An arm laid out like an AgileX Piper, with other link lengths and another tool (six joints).
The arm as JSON. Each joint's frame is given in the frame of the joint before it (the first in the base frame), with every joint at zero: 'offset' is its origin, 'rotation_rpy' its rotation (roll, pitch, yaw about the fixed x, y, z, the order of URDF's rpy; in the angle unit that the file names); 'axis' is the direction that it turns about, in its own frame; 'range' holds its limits. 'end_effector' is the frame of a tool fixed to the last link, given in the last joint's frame.
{
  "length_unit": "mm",
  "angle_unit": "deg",
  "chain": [
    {
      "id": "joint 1",
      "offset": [
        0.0,
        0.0,
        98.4
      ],
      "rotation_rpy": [
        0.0,
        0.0,
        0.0
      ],
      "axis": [
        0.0,
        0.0,
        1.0
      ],
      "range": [
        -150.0,
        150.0
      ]
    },
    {
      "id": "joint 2",
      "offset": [
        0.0,
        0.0,
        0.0
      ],
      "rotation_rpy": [
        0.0,
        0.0,
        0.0
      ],
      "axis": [
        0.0,
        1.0,
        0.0
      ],
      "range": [
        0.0,
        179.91
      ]
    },
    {
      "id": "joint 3",
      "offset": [
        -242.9,
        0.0,
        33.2
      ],
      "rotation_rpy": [
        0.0,
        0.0,
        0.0
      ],
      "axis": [
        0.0,
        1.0,
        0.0
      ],
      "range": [
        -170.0,
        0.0
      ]
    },
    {
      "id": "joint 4",
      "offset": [
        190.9,
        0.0,
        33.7
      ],
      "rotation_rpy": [
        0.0,
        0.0,
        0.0
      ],
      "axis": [
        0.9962,
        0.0,
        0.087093
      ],
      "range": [
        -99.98,
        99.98
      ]
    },
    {
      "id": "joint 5",
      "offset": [
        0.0,
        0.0,
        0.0
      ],
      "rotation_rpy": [
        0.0,
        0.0,
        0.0
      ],
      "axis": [
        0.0,
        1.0,
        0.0
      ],
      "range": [
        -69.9,
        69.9
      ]
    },
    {
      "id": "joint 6",
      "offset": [
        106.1,
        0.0,
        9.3
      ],
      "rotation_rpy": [
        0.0,
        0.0,
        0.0
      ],
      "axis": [
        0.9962,
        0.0,
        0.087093
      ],
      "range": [
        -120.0,
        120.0
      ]
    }
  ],
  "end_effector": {
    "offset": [
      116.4,
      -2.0,
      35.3
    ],
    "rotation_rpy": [
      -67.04,
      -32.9,
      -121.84
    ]
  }
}
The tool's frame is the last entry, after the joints.
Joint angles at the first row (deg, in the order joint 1, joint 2, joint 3, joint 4, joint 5, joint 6):
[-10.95 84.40 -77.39 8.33 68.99 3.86]
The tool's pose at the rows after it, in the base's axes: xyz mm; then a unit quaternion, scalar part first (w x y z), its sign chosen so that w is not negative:
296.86 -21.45 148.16 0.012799 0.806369 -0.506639 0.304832
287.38 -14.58 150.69 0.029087 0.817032 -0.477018 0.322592
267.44 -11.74 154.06 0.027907 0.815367 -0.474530 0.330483
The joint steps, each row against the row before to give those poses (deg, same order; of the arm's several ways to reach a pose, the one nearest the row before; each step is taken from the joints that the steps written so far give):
[5.63 -0.17 0.05 -5.53 0.54 0.12]
[4.16 -2.71 2.26 -4.04 -0.05 1.55]
[1.20 -5.35 4.41 -0.76 0.10 1.05]

